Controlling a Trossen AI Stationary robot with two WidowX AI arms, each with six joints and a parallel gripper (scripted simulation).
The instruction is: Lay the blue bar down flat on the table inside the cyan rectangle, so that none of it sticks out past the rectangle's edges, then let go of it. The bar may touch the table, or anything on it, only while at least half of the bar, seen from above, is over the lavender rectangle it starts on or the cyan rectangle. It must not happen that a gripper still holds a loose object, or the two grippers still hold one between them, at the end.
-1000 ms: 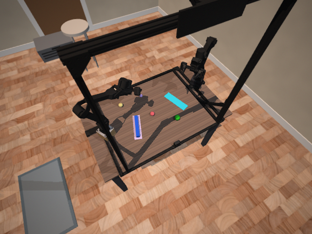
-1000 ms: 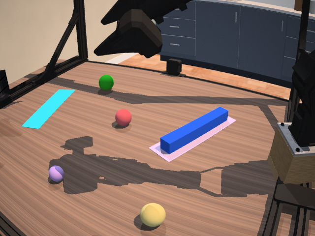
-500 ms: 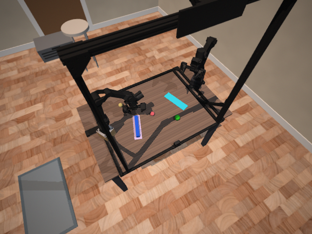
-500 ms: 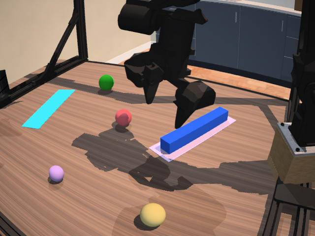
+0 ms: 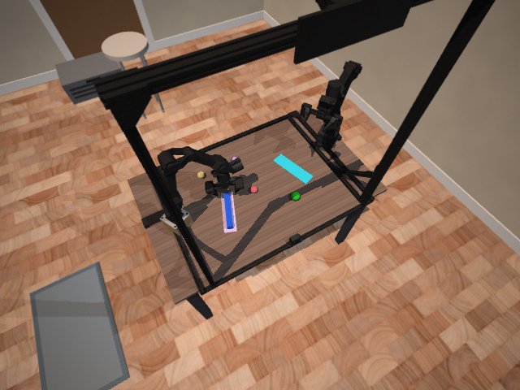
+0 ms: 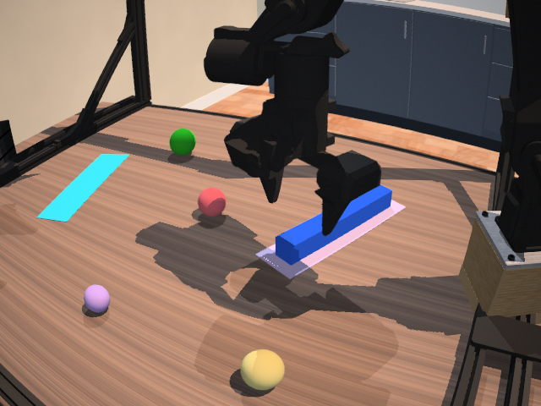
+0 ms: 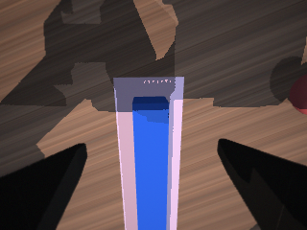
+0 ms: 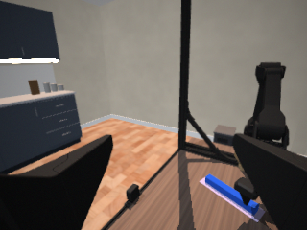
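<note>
The blue bar lies 70 mm below my left hand, 70 mm behind it and 30 mm to the left of it. Also, from my left hand: red ball (140 mm to the right, 70 mm below, 40 mm behind); yellow ball (210 mm ahead, 70 mm below, 40 mm to the left); lavender rectangle (90 mm below, 70 mm behind, 30 mm to the left).
Right now my right hand is 60 mm short of the blue bar, 450 mm to the right of it and 410 mm above it. Also, from my right hand: cyan rectangle (90 mm ahead, 420 mm below); green ball (70 mm behind, 120 mm to the left, 400 mm below); red ball (90 mm ahead, 270 mm to the left, 400 mm below).
</note>
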